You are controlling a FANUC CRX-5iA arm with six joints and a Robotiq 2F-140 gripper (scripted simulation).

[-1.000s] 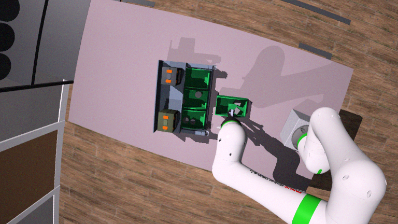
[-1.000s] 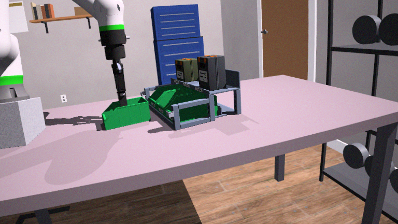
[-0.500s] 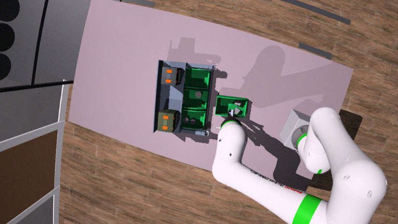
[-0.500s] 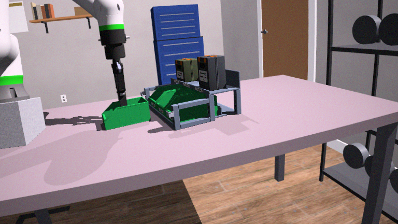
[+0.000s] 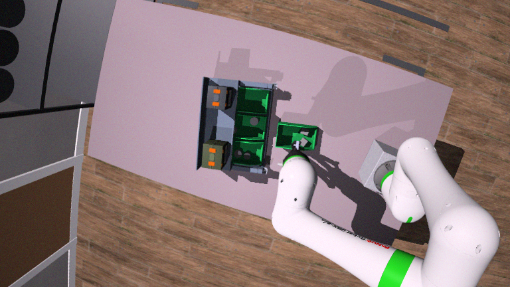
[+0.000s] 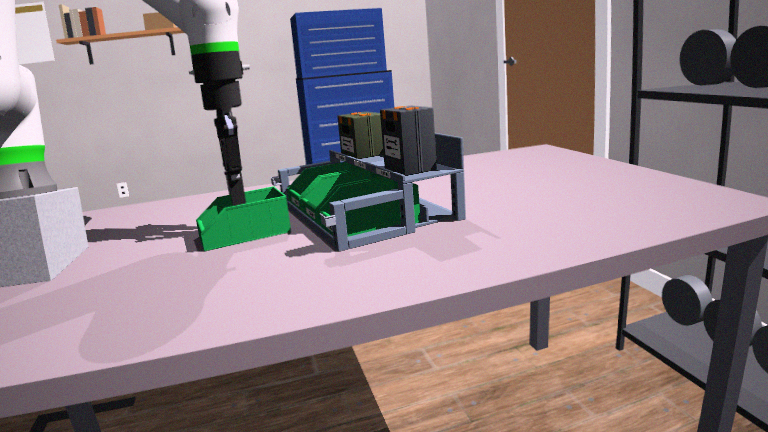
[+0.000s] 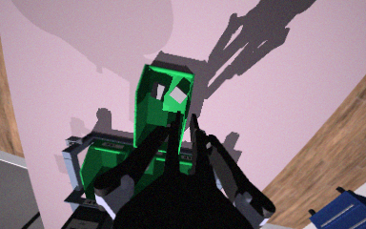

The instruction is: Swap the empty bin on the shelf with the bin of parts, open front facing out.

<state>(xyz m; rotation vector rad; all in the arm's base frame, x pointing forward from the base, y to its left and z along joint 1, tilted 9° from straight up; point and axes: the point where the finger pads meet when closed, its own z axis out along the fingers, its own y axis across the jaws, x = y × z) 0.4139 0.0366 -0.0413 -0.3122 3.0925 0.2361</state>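
The round part is 200 mm ahead of my hand, 50 mm to the right of it and 70 mm below it. Round my hand: grey shelf: 250 mm ahead, 20 mm to the right, 20 mm below; dark grey box: 340 mm ahead, 120 mm to the right, 70 mm above.
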